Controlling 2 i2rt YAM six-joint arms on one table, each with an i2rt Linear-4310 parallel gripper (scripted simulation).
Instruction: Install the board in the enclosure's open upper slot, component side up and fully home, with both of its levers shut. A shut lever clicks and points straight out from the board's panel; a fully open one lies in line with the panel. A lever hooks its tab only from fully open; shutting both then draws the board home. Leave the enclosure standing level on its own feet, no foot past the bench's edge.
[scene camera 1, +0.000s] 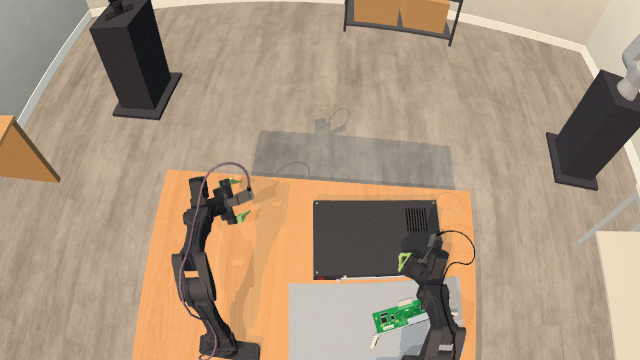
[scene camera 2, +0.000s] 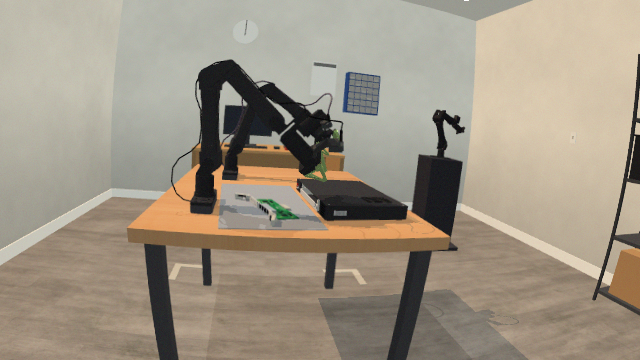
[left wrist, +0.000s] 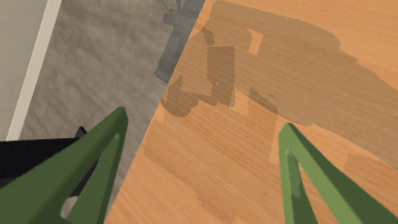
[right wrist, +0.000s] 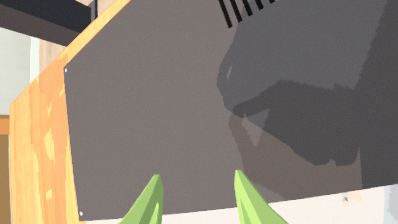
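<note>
My left gripper (scene camera 1: 245, 196) is visible to me, and the left wrist view has that left gripper (left wrist: 205, 120) as well. As for my right gripper (scene camera 2: 325, 176), I can also find it in scene camera 1 (scene camera 1: 405, 257) and in the right wrist view (right wrist: 198, 179). There's a black enclosure (scene camera 1: 351, 238), which I can see in scene camera 2 (scene camera 2: 333, 199) and in the right wrist view (right wrist: 295, 101) too, but in the left wrist view the enclosure is out of frame. And I see a grey mat (scene camera 2: 234, 213).
</note>
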